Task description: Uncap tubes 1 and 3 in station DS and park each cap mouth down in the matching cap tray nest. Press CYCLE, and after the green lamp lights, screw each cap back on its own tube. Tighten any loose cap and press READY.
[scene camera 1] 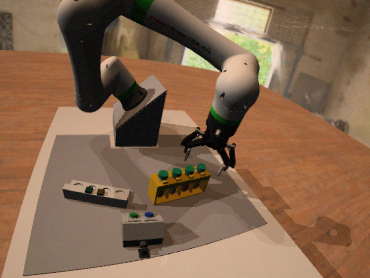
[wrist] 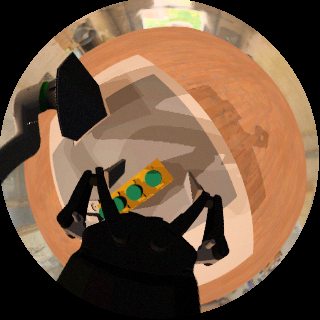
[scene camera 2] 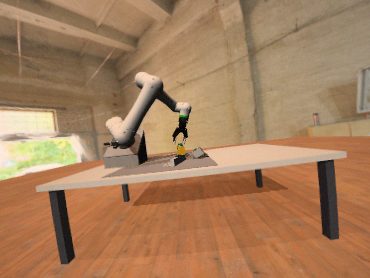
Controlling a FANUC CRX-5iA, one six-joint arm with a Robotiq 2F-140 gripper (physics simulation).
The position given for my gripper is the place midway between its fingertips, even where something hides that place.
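Observation:
My gripper (scene camera 1: 202, 165) (wrist: 154, 172), visible in both.

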